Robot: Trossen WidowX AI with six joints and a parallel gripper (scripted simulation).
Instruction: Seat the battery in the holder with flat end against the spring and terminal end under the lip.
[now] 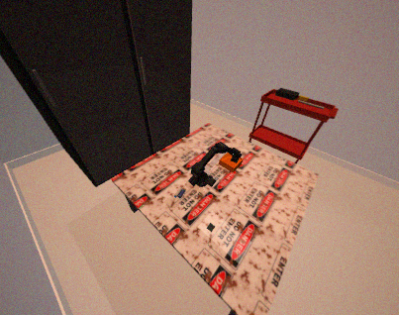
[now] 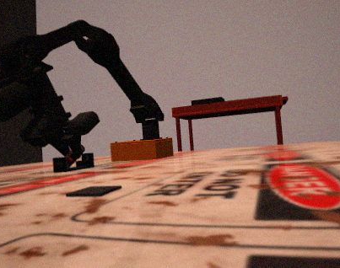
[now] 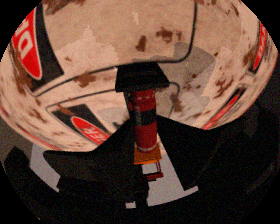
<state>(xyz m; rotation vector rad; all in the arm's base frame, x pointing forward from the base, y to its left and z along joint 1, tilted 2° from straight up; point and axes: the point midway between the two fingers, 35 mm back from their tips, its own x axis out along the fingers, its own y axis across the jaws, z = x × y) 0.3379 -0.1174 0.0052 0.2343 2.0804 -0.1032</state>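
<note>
Now: gripper tip 10 mm below the battery and 10 mm short of it.
</note>
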